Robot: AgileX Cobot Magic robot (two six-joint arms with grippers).
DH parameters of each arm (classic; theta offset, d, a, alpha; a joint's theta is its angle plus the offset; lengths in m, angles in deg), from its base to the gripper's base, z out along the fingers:
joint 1: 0 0.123 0 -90
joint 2: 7.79 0 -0.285 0
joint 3: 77.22 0 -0.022 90
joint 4: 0 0.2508 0 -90
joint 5: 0 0 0.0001 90
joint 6: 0 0.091 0 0
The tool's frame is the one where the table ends.
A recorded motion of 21 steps. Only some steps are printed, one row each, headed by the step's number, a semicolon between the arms.
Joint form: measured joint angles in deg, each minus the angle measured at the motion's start. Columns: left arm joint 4, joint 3, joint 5, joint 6, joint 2, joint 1; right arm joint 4, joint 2, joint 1, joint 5, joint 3, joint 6.
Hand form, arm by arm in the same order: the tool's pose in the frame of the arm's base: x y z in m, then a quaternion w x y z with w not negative. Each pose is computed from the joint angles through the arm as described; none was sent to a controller.
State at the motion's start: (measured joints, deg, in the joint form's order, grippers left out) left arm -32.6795 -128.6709 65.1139 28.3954 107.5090 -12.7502; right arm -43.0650 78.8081 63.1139 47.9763 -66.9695 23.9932
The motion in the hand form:
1: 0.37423 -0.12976 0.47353 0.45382 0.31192 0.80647 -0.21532; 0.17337 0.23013 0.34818 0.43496 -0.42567 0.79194 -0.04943
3: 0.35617 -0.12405 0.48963 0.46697 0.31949 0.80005 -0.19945; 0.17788 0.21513 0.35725 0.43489 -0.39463 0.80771 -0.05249
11: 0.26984 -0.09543 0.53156 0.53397 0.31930 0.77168 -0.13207; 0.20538 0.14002 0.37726 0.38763 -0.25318 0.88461 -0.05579
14: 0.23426 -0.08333 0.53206 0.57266 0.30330 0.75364 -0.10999; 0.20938 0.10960 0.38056 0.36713 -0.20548 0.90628 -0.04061
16: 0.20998 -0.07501 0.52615 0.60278 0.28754 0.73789 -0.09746; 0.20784 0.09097 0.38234 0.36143 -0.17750 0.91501 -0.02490
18: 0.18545 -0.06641 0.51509 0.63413 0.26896 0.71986 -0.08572; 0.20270 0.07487 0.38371 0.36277 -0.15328 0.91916 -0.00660
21: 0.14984 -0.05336 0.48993 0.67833 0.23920 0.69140 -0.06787; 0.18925 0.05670 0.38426 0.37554 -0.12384 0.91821 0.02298
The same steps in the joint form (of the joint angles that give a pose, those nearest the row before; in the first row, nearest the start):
1: 0.67 0.06 0.54 0.15 -1.37 0.00; 0.38 -0.98 -0.80 1.02 -0.21 0.25
3: 2.16 0.70 1.32 0.44 -4.52 0.00; 1.38 -2.75 -3.00 2.94 -0.68 0.54
11: 8.01 14.38 -3.23 2.20 -22.64 0.00; 13.37 -8.07 -20.06 9.17 -2.47 -4.84
14: 9.36 24.96 -10.00 3.16 -31.82 0.00; 20.46 -10.35 -28.26 10.14 -2.23 -9.22
16: 9.74 33.44 -16.06 3.86 -38.56 0.00; 25.27 -12.34 -33.50 10.04 -1.46 -12.22
18: 9.79 42.62 -22.81 4.60 -45.63 0.00; 29.90 -14.75 -38.20 9.44 -0.17 -15.02
21: 9.61 56.61 -33.00 5.67 -56.33 0.00; 36.26 -19.10 -43.84 7.84 2.71 -18.52

